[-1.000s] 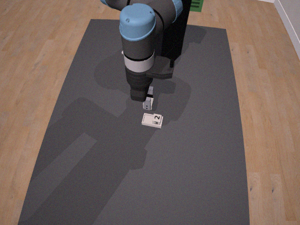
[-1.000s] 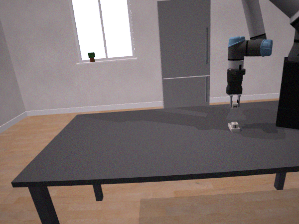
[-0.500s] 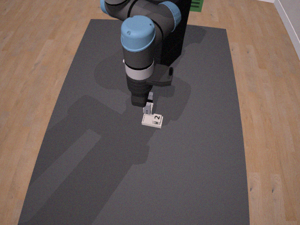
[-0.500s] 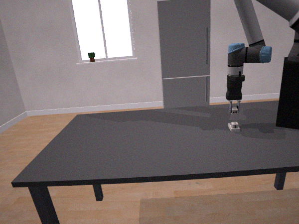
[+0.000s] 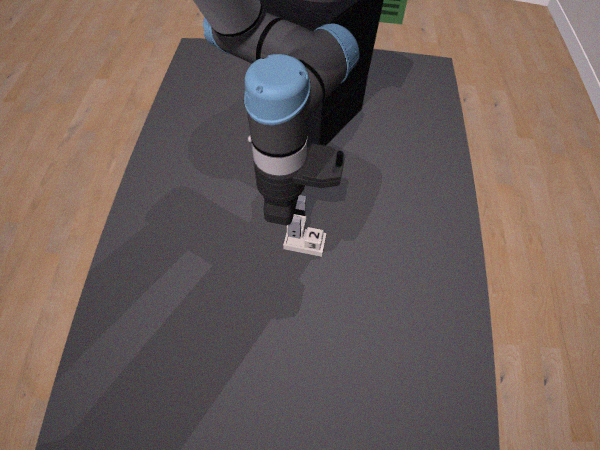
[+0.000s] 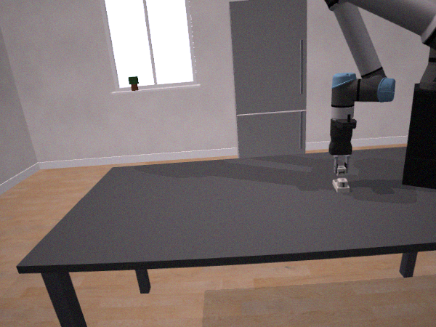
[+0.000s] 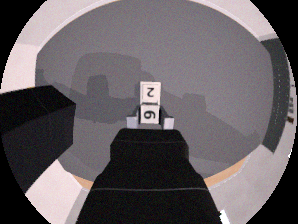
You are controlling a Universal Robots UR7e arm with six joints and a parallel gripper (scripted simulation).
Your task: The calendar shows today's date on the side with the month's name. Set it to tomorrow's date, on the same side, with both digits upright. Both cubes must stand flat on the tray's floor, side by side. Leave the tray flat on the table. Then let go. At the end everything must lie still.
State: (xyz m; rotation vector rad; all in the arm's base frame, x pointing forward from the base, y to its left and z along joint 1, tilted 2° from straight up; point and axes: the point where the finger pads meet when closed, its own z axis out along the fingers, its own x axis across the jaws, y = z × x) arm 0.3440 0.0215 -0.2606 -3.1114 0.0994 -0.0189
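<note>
Right now my hand is 6 cm above the white calendar tray and 2 cm to the right of it.
</note>
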